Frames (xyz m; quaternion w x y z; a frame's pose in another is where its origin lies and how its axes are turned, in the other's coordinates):
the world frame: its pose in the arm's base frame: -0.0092 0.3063 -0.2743 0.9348 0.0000 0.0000 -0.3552
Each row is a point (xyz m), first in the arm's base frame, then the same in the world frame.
Working: the arm's base frame: its pose in the world frame: 0.2103 -0.2229 0.2743 0.9348 0.0000 0.0000 0.3552

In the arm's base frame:
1: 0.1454 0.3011 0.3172
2: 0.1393 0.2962 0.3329
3: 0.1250 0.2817 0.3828
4: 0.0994 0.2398 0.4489
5: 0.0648 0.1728 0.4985
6: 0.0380 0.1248 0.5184
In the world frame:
1: 0.1190 0.0988 0.5915
2: 0.1177 0.0911 0.6072
3: 0.1167 0.0707 0.6571
4: 0.1254 0.0224 0.7232
5: 0.1440 -0.0507 0.7728
6: 0.1558 -0.1044 0.7927

